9 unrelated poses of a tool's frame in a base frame.
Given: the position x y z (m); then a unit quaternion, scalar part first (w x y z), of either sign.
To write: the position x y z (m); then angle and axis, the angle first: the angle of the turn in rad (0 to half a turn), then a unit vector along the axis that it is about. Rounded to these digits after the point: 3 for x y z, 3 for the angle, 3 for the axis.
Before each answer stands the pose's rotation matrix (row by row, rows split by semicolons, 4 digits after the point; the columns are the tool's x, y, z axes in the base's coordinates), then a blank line. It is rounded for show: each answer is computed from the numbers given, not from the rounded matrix.
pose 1, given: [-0.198 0.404 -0.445 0.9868 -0.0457 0.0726 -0.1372]
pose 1, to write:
0.9518 0.2642 0.1558; -0.2774 0.9582 0.0703; -0.1307 -0.1101 0.9853

[-0.198 0.404 -0.445 0.325 -0.282 0.449 -0.848]
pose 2, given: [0.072 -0.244 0.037 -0.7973 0.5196 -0.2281 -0.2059]
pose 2, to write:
0.8112 -0.5653 0.1497; 0.0913 0.3753 0.9224; -0.5776 -0.7346 0.3560

[0.072 -0.244 0.037 1.296 -0.861 0.378 0.341]
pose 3, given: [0.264 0.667 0.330 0.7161 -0.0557 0.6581 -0.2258]
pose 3, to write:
0.0318 0.2501 0.9677; -0.3967 0.8918 -0.2174; -0.9174 -0.3770 0.1276

[0.264 0.667 0.330 1.545 -0.080 0.943 -0.324]
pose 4, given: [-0.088 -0.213 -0.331 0.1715 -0.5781 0.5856 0.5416]
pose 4, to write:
-0.2727 -0.8630 -0.4254; -0.4914 -0.2552 0.8327; -0.8272 0.4361 -0.3544

[-0.088 -0.213 -0.331 2.797 -0.587 0.594 0.550]
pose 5, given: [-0.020 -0.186 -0.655 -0.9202 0.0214 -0.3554 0.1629]
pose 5, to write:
0.6943 0.2846 0.6610; -0.3150 0.9460 -0.0764; -0.6471 -0.1552 0.7465

[-0.020 -0.186 -0.655 0.805 -0.055 0.908 -0.416]
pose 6, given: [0.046 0.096 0.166 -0.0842 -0.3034 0.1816 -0.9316]
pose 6, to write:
-0.8017 -0.2671 0.5347; 0.0467 -0.9199 -0.3895; 0.5959 -0.2873 0.7499

[0.046 0.096 0.166 2.973 0.304 -0.182 0.935]
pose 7, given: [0.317 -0.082 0.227 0.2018 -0.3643 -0.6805 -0.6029]
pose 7, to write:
-0.6531 0.7391 0.1646; 0.2525 0.0076 0.9676; 0.7139 0.6735 -0.1916

[0.317 -0.082 0.227 2.735 -0.372 -0.695 -0.616]
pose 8, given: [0.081 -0.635 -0.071 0.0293 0.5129 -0.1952 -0.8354]
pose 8, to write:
-0.4721 -0.1513 -0.8685; -0.2492 -0.9221 0.2961; -0.8456 0.3562 0.3976

[0.081 -0.635 -0.071 3.083 0.513 -0.195 -0.836]
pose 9, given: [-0.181 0.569 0.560 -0.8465 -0.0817 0.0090 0.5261]
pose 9, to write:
0.4463 0.8891 -0.1012; -0.8921 0.4331 -0.1288; -0.0707 0.1478 0.9865

[-0.181 0.569 0.560 1.123 0.153 -0.017 -0.988]
